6 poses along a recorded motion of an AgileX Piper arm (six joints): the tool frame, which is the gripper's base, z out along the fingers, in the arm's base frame.
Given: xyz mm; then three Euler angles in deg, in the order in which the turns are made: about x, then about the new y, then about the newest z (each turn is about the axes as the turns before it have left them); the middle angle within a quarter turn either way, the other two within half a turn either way.
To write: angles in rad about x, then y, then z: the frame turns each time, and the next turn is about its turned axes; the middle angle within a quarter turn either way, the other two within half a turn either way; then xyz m. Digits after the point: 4 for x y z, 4 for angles.
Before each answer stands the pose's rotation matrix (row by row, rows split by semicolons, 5 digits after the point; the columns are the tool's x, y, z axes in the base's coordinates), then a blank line. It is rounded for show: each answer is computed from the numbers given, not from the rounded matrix.
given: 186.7 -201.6 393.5 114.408 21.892 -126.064
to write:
-0.54624 0.75007 0.37286; 0.13416 0.51773 -0.84496; -0.82682 -0.41153 -0.38343

1.9968 0.3821 -2.2002 0.1867 -0.2016 0.3935
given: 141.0 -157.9 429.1 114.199 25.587 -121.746
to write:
-0.47455 0.76699 0.43188; 0.14131 0.55067 -0.82268; -0.86881 -0.32937 -0.36971

1.9931 0.4466 -2.1249 0.1410 -0.1579 0.4291
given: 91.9 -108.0 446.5 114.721 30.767 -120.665
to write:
-0.43823 0.73910 0.51155; 0.12273 0.61298 -0.78051; -0.89044 -0.27926 -0.35934

2.0023 0.5370 -2.1060 0.0919 -0.1080 0.4465
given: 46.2 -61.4 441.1 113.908 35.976 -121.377
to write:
-0.42136 0.69092 0.58745; 0.06638 0.66952 -0.73983; -0.90446 -0.27273 -0.32797

1.9881 0.6279 -2.1184 0.0462 -0.0614 0.4411
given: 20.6 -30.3 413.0 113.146 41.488 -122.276
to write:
-0.40002 0.63335 0.66246; 0.00706 0.72492 -0.68880; -0.91648 -0.27085 -0.29445

1.9748 0.7241 -2.1341 0.0206 -0.0303 0.4130
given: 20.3 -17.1 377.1 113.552 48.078 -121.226
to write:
-0.34636 0.57133 0.74406; -0.01190 0.79041 -0.61246; -0.93803 -0.22099 -0.26697

1.9819 0.8391 -2.1158 0.0203 -0.0171 0.3771
